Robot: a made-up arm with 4 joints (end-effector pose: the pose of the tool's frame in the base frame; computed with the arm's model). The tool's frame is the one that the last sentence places.
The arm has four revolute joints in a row. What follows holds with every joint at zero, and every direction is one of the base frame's. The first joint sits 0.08 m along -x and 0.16 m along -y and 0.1 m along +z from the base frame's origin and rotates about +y. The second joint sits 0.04 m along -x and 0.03 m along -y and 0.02 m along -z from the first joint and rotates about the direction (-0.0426, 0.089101, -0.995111). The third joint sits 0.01 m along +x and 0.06 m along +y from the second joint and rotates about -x. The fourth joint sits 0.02 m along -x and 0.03 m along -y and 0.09 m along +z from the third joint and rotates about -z. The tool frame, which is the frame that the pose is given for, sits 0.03 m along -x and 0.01 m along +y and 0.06 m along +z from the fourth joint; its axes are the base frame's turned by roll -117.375, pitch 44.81 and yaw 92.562 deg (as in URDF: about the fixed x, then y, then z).
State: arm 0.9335 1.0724 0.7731 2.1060
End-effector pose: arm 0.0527 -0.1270 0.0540 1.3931 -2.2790 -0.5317
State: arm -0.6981 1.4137 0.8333 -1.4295
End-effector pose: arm -0.0708 -0.1494 0.2496 -1.8037 -1.1489 1.9781
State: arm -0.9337 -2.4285 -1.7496 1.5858
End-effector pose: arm -0.0418 -0.1198 0.0926 1.0317 0.6759 -2.5827
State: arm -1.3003 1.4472 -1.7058 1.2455
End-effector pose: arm -0.0888 -0.1909 -0.0336 -0.1842 -1.1755 -1.0699
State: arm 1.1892 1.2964 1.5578 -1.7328
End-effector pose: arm 0.0006 -0.1192 -0.0434 1.3775 -0.2693 1.8435
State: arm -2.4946 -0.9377 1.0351 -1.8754
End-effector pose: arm -0.0014 -0.1139 -0.0945 0.8849 -1.2810 -1.0853
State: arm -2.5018 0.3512 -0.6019 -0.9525
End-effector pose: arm -0.0526 -0.2380 -0.0180 1.1185 0.5625 0.9915
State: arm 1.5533 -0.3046 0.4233 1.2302
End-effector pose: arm 0.0352 -0.0780 0.1923 -1.0117 0.3315 2.6713
